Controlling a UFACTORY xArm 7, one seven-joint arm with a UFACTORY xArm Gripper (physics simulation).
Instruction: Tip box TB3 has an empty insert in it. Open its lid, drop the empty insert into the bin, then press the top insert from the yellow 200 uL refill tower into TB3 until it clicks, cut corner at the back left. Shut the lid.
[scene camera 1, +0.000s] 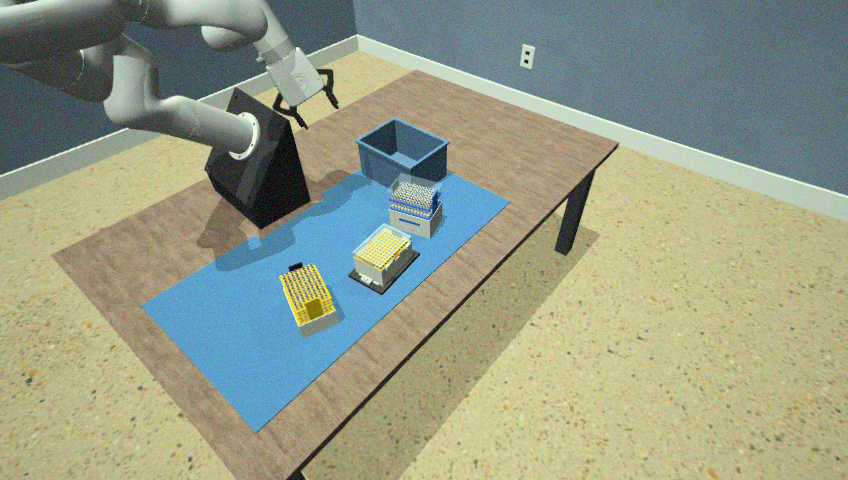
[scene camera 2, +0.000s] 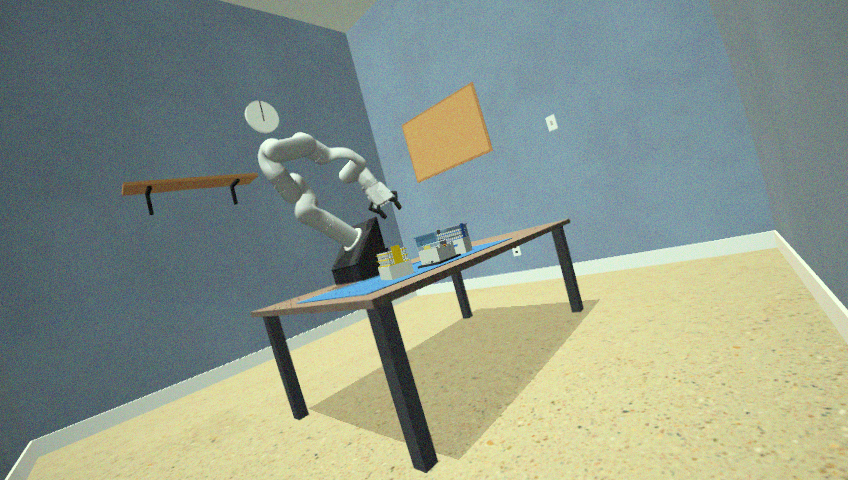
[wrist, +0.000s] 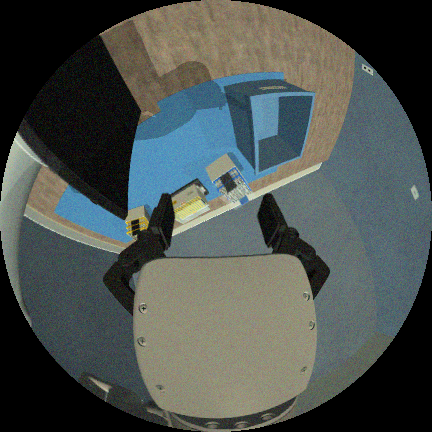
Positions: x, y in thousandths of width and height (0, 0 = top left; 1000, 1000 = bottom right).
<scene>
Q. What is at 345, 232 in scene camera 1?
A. My gripper.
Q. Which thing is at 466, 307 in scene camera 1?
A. A blue bin.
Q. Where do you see a tip box with yellow insert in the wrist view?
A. At 436, 466
</scene>
